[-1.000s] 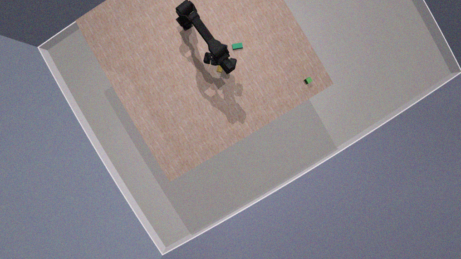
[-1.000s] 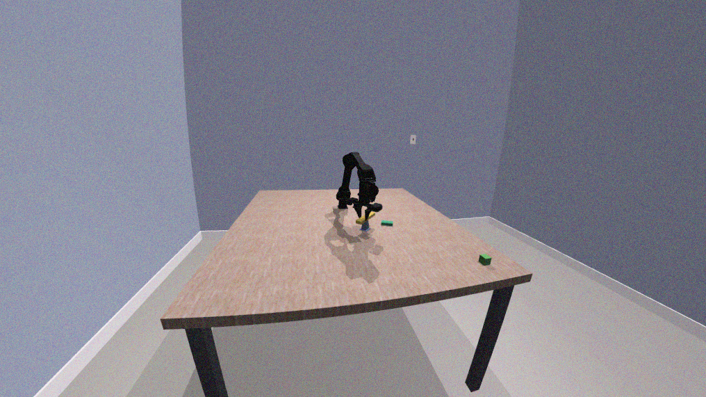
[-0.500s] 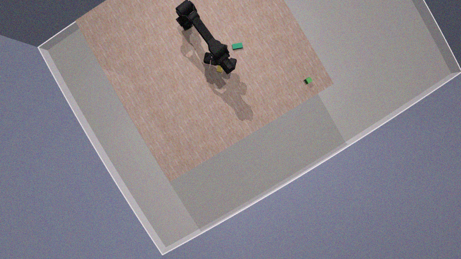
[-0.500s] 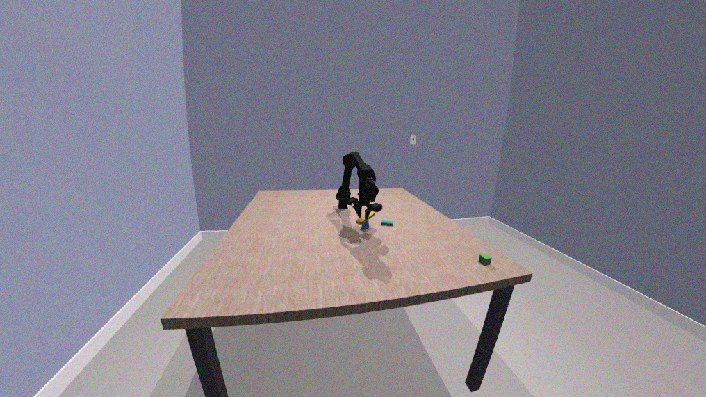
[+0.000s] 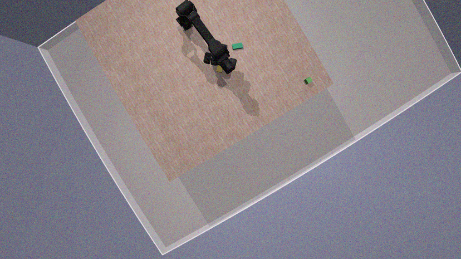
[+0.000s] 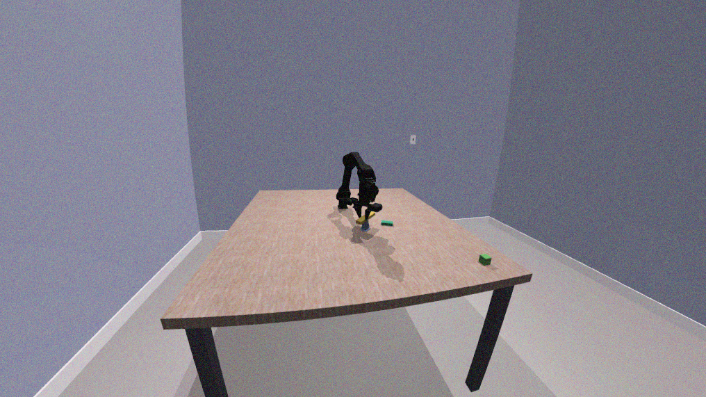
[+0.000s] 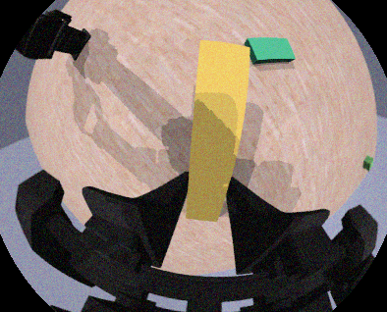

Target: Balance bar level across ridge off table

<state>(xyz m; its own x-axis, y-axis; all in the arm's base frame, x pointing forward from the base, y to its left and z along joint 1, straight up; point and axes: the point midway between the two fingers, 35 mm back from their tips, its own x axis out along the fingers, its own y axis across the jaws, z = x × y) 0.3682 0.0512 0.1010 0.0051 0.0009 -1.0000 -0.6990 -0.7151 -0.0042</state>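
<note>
The yellow bar is 2 cm to the left of my gripper tip and 2 cm behind it. The rest, counted from my gripper tip: teal-green block 16 cm to the left, 6 cm below, 6 cm behind; then green cube 45 cm to the left, 37 cm ahead, 5 cm below.
</note>
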